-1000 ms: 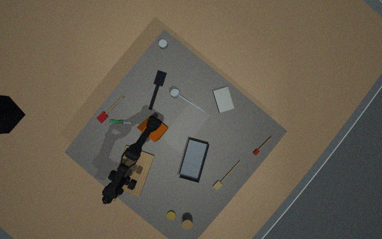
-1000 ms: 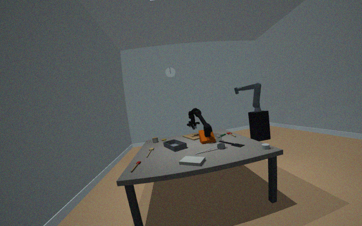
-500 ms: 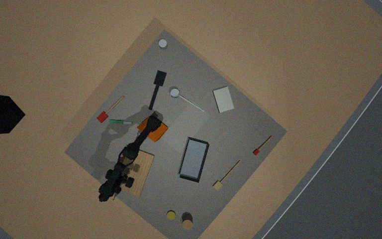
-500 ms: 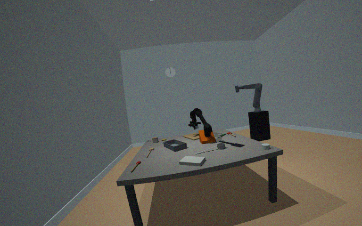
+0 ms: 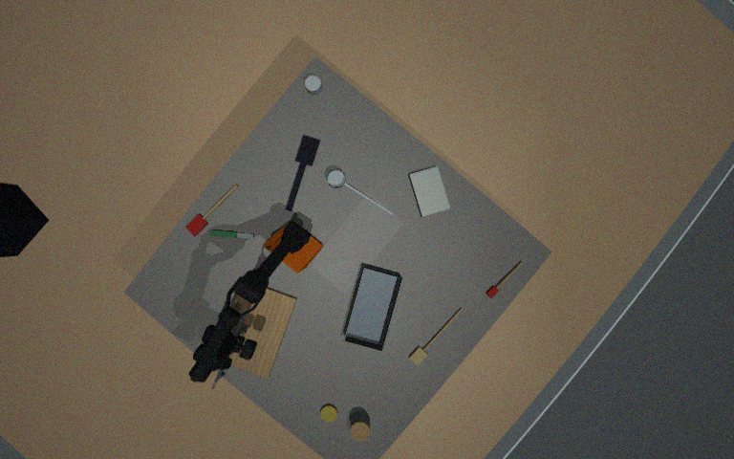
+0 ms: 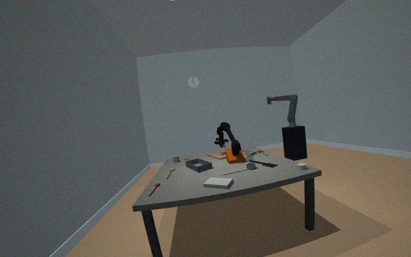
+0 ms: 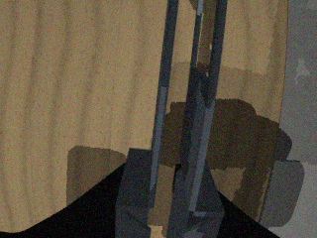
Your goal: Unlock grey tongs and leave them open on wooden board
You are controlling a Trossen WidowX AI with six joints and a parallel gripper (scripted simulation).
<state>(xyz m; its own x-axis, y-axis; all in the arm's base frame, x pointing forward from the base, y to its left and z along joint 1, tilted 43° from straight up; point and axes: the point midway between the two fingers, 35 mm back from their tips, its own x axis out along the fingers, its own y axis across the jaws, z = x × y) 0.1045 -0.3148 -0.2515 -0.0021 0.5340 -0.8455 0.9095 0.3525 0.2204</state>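
My gripper tip is now 9 cm above the wooden board, 3 cm to the right of it and 2 cm short of it. The rest, counted from my gripper tip: yellow lock piece (7 cm to the right, 6 cm above, 3 cm ahead); green-handled tool (32 cm behind, 24 cm to the left, 9 cm below); roasting tin (44 cm to the left, 30 cm ahead, 7 cm below).
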